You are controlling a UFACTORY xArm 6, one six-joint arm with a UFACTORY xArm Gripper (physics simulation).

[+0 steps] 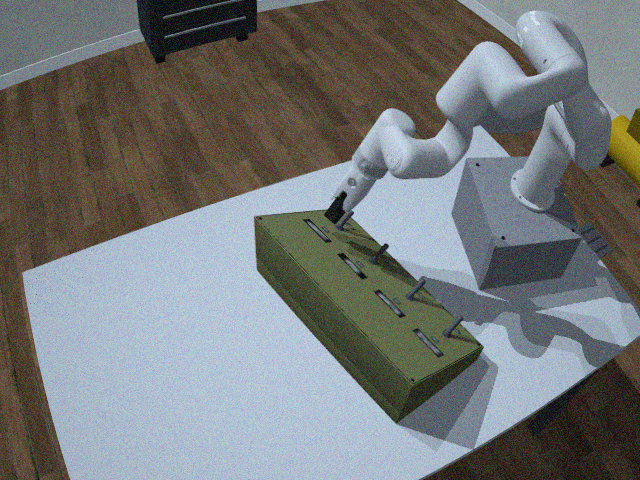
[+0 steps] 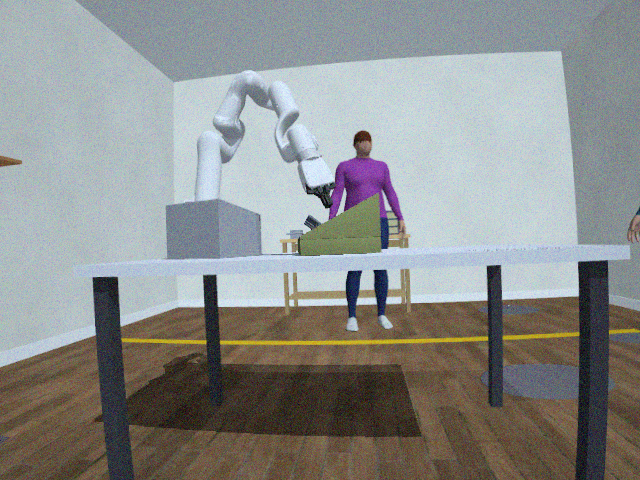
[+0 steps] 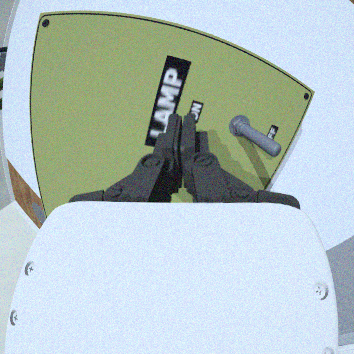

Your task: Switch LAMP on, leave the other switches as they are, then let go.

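Where they show: gripper, between the fingertips: [image 1: 331, 218] [image 2: 329, 206] [image 3: 184, 132]; arm's base, origin of its link: [image 1: 532, 190] [image 2: 205, 209] [image 3: 337, 349].
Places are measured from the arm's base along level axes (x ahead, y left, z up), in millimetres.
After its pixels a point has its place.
The olive switch box [image 1: 361, 304] @(z -27, x 547, y 17 mm) [image 2: 351, 229] @(z -111, x 530, y -276 mm) [image 3: 90, 100] @(z -30, x 555, y -196 mm) has a sloping top. The LAMP label [image 3: 167, 97] @(z -59, x 498, y -215 mm) is at its end, with a small ON label [image 3: 197, 111] @(z -72, x 472, y -211 mm) beside it. The grey LAMP lever [image 1: 344, 221] @(z -74, x 423, y -210 mm) [image 3: 257, 137] @(z -67, x 417, y -216 mm) leans toward the partly covered OFF label [image 3: 272, 131] @(z -110, x 398, y -222 mm), away from ON. My gripper [image 1: 330, 217] @(z -31, x 468, y -202 mm) [image 2: 328, 206] @(z -31, x 468, y -202 mm) [image 3: 184, 132] @(z -31, x 468, y -202 mm) is shut and empty. Its fingertips are over the panel between the LAMP and ON labels, on the ON side of the lever and apart from it. The exact height above the panel is hard to tell.
Three other levers [image 1: 379, 253] @(z -71, x 413, y -92 mm) [image 1: 416, 288] @(z -70, x 404, y 27 mm) [image 1: 453, 326] @(z -71, x 397, y 147 mm) stand in a row along the box, leaning the same way as the LAMP lever. The grey robot base block [image 1: 522, 206] @(z -7, x 62, y 20 mm) [image 2: 211, 229] @(z -87, x 63, y -149 mm) stands behind the levers on the white table [image 1: 155, 335] @(z -187, x 916, y -230 mm) [image 2: 465, 253] @(z -189, x 777, y -539 mm). A person [image 2: 362, 180] stands beyond the table.
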